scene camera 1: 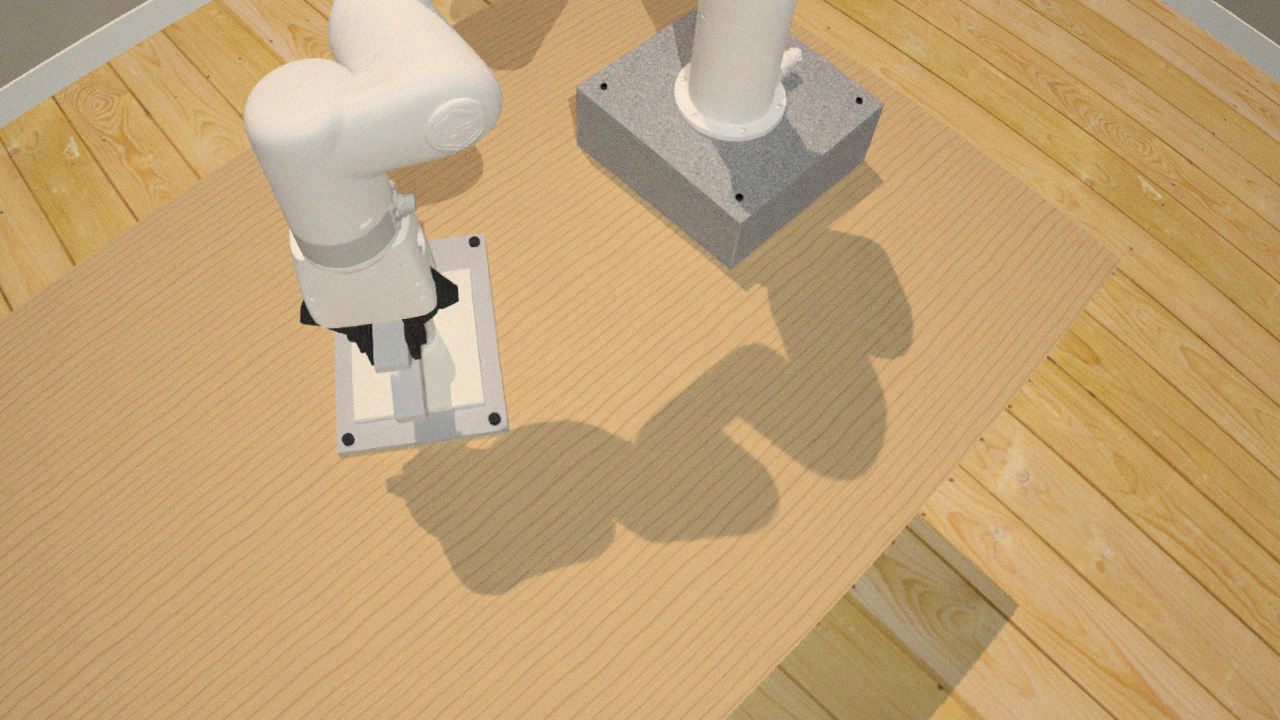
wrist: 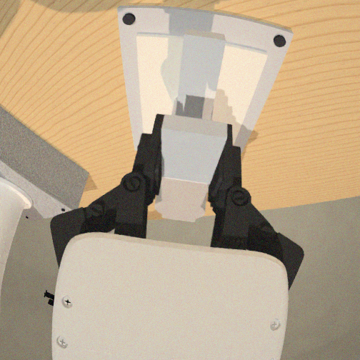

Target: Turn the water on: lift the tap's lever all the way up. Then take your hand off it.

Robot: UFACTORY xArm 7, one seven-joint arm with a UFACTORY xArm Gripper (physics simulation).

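Frame: origin at the arm's base, x ahead, y left, z up, level; metres.
Where they show: gripper, fingertip midpoint: (scene camera 1: 396, 347); arm's base, link origin: (scene camera 1: 729, 98).
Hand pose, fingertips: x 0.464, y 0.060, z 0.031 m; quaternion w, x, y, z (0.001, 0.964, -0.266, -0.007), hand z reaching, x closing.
Each offset is from my fingertips to the centre of the thing. "pt": to the spot under its first point. Level surfaces: height alone.
The tap's lever {dz +0.023, dx -0.013, dy -0.022 m} (scene camera 1: 390, 347) (wrist: 194, 156) is a pale grey block above the tap's spout {dz -0.050, dx -0.007, dy -0.013 m} (scene camera 1: 409, 394) (wrist: 202, 62). My gripper (scene camera 1: 393, 358) (wrist: 191, 133) is shut on the lever, with one black finger against each side of it in the wrist view. The lever's front end shows between the fingertips. The spout reaches out low over the tap's base plate {pt dz -0.120, dx -0.088, dy -0.002 m} (scene camera 1: 489, 358) (wrist: 129, 75), beyond the fingertips in the wrist view. The hand hides the back of the tap in the scene view, and the exact tilt of the lever is hard to tell.
The base plate lies on the wooden table {dz -0.128 m} (scene camera 1: 223, 555) (wrist: 310, 125), with black bolts at its corners. The robot's grey pedestal (scene camera 1: 653, 179) (wrist: 45, 160) stands at the back right in the scene view. The arm's shadow falls across the table.
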